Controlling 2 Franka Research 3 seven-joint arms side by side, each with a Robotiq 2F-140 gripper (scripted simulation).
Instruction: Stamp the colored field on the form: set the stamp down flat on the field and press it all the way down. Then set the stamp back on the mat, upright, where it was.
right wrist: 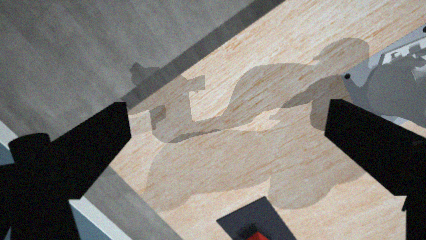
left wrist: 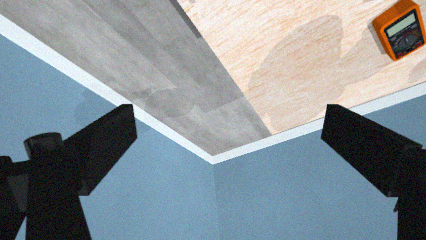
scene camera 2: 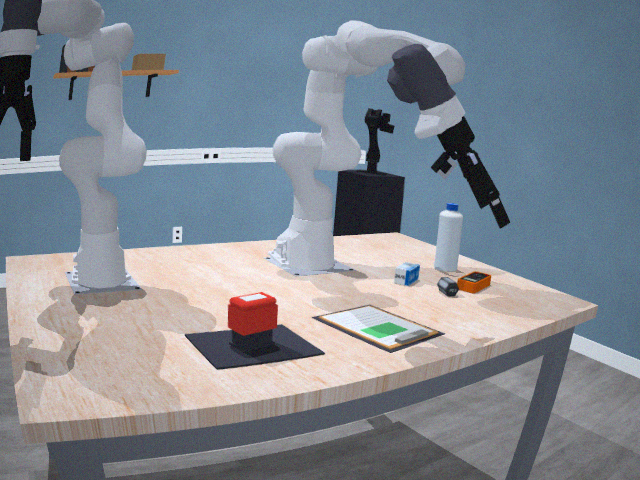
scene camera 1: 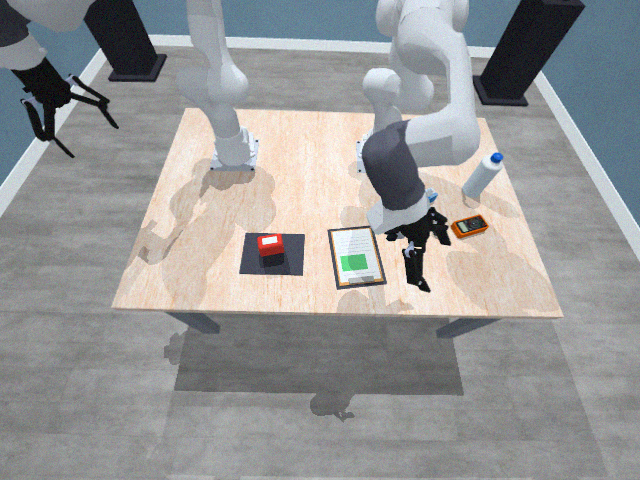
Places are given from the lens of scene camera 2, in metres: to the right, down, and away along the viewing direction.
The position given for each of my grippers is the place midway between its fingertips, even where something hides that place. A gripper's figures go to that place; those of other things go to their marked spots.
my left gripper point(scene camera 2: 494, 214): 0.38, -0.05, 1.23
red stamp point(scene camera 2: 248, 314): -0.13, 0.14, 1.10
dark mat point(scene camera 2: 214, 346): -0.20, 0.20, 1.13
